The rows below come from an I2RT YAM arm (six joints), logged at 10 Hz.
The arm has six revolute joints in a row. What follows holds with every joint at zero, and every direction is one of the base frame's.
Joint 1 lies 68 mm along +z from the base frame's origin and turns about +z.
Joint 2 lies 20 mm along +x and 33.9 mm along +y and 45.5 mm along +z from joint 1 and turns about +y.
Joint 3 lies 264 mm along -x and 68.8 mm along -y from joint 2 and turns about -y.
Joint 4 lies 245 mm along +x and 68.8 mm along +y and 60 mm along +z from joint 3 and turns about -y.
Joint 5 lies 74 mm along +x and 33.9 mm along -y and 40.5 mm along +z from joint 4 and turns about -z.
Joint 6 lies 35.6 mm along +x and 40.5 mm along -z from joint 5 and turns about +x.
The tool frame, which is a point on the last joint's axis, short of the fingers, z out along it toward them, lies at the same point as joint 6; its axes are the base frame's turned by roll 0, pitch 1.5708 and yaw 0 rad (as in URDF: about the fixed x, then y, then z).
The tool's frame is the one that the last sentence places.
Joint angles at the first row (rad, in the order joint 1, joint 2, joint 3, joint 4, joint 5, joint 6):
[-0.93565, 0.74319, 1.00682, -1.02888, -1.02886, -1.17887]
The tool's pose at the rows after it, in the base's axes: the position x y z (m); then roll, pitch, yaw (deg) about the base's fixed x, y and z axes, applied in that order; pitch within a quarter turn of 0, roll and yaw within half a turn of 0:
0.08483 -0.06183 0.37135 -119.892 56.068 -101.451
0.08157 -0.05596 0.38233 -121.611 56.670 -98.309
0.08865 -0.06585 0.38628 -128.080 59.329 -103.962
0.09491 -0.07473 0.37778 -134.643 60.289 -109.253
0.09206 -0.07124 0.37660 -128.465 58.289 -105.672
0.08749 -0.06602 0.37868 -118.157 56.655 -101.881
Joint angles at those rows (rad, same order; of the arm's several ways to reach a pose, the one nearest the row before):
[-0.93593, 0.70673, 1.06063, -1.00527, -1.09409, -1.12341]
[-0.93630, 0.75760, 1.15463, -1.18390, -1.15197, -1.25226]
[-0.93698, 0.83148, 1.20555, -1.24224, -1.14587, -1.25872]
[-0.93720, 0.88049, 1.20004, -1.28392, -1.13312, -1.30294]
[-0.93717, 0.82227, 1.15438, -1.17591, -1.11787, -1.24139]
[-0.93681, 0.71497, 1.07269, -0.93925, -1.07900, -1.05085]

